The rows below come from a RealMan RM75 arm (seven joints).
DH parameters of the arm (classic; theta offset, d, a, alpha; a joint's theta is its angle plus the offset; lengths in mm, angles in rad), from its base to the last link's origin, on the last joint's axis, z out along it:
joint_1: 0 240.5 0 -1.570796
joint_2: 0 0 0 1.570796
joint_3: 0 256 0 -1.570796
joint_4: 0 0 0 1.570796
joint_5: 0 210 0 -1.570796
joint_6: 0 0 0 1.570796
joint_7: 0 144 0 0
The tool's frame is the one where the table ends.
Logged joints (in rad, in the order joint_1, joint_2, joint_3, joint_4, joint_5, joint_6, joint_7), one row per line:
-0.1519 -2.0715 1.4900 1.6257 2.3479 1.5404 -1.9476
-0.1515 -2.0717 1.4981 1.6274 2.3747 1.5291 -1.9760
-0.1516 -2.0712 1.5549 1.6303 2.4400 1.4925 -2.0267
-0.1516 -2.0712 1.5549 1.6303 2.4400 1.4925 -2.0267
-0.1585 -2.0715 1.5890 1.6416 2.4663 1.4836 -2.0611
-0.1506 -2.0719 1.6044 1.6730 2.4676 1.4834 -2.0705
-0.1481 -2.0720 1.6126 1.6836 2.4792 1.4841 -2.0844
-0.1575 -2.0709 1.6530 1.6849 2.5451 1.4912 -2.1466
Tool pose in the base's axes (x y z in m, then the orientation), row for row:
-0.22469 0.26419 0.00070 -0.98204 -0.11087 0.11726 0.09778
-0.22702 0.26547 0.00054 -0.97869 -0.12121 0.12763 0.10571
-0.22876 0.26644 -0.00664 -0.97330 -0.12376 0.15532 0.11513
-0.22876 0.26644 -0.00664 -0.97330 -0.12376 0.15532 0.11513
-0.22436 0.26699 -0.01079 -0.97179 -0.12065 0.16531 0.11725
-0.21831 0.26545 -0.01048 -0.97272 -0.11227 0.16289 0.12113
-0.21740 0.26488 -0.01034 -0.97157 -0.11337 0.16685 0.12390
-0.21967 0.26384 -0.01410 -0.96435 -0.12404 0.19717 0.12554
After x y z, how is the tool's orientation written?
As a quaternion, x y z w.
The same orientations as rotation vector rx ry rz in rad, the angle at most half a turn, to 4 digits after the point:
-2.9067 -0.3282 0.3471
-2.8835 -0.3571 0.3760
-2.8521 -0.3627 0.4551
-2.8521 -0.3627 0.4551
-2.8442 -0.3531 0.4838
-2.8406 -0.3279 0.4757
-2.8327 -0.3305 0.4865
-2.8091 -0.3613 0.5743

